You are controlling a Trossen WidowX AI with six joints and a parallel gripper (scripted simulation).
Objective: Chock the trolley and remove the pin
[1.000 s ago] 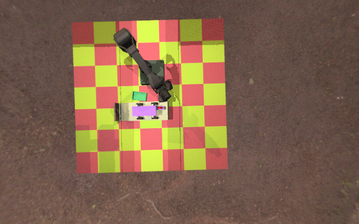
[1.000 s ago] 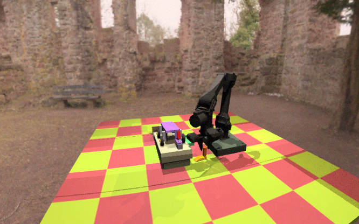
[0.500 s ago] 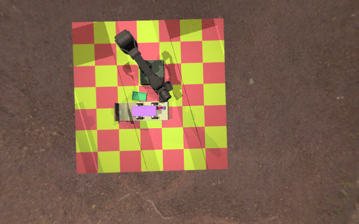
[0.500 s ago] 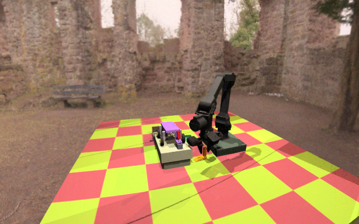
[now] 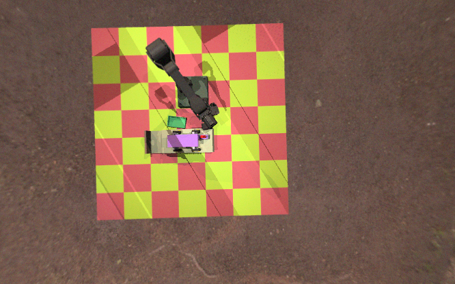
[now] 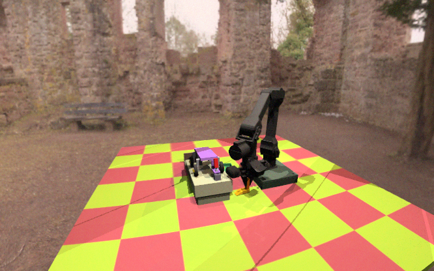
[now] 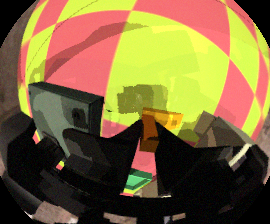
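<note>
Right now the trolley is 140 mm ahead of my gripper tip, 140 mm to the right of it and 80 mm above it. Also, from my gripper tip: red-headed stop pin 130 mm ahead, 30 mm to the right, 100 mm above; then green tray 10 mm behind, 210 mm to the right, 40 mm below; then yellow chock 20 mm ahead, 10 mm below.
</note>
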